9 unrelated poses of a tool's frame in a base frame.
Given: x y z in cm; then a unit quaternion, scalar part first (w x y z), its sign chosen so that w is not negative.
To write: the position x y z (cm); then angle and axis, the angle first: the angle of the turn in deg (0 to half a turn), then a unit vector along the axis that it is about. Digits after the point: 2 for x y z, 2 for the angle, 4 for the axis.
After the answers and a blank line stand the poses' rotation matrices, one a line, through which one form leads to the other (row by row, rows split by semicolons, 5 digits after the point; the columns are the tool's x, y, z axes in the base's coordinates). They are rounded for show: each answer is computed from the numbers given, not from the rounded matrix.
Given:
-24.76, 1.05, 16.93, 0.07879, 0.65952, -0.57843, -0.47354
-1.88, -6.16, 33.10, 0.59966, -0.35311, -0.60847, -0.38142
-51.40, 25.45, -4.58, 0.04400, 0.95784, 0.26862, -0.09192
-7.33, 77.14, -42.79, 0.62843, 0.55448, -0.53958, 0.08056
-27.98, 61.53, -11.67, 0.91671, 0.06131, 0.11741, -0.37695
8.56, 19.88, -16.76, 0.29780, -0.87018, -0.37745, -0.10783
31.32, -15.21, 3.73, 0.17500, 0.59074, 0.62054, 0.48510
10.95, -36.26, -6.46, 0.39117, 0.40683, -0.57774, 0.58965
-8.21, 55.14, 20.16, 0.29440, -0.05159, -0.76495, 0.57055
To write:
-24.76, 1.05, 16.93, 170.96, 0.6616, -0.5802, -0.4750
-1.88, -6.16, 33.10, 106.31, -0.4412, -0.7603, -0.4766
-51.40, 25.45, -4.58, 174.96, 0.9588, 0.2689, -0.0920
-7.33, 77.14, -42.79, 102.13, 0.7128, -0.6937, 0.1036
-27.98, 61.53, -11.67, 47.10, 0.1534, 0.2939, -0.9435
8.56, 19.88, -16.76, 145.35, -0.9115, -0.3954, -0.1130
31.32, -15.21, 3.73, 159.84, 0.6000, 0.6303, 0.4927
10.95, -36.26, -6.46, 133.95, 0.4421, -0.6278, 0.6407
-8.21, 55.14, 20.16, 145.76, -0.0540, -0.8004, 0.5970

-0.11765 -0.68835 -0.71577; -0.83760 -0.31842 0.44389; -0.53347 0.65175 -0.53910
-0.03144 0.88716 -0.46039; -0.02773 0.45966 0.88766; 0.99912 0.04067 0.01015
0.83879 0.52268 -0.15245; 0.50650 -0.85181 -0.13367; -0.19973 0.03491 -0.97923
0.40473 -0.69962 -0.58883; -0.49712 0.37213 -0.78383; 0.76751 0.60996 -0.19718
0.68824 0.70551 0.16904; -0.67672 0.70830 -0.20092; -0.26149 0.02389 0.96491
0.69181 0.72113 -0.03715; 0.59268 -0.53769 0.59968; 0.41247 -0.43688 -0.79937
-0.24080 0.56338 0.79033; 0.90295 -0.16860 0.39529; 0.35595 0.80881 -0.46810
-0.36295 -0.93140 0.02779; -0.00878 -0.02640 -0.99961; 0.93177 -0.36305 0.00141
-0.82134 -0.25701 -0.50927; 0.41486 0.34363 -0.84250; 0.39153 -0.90325 -0.17561

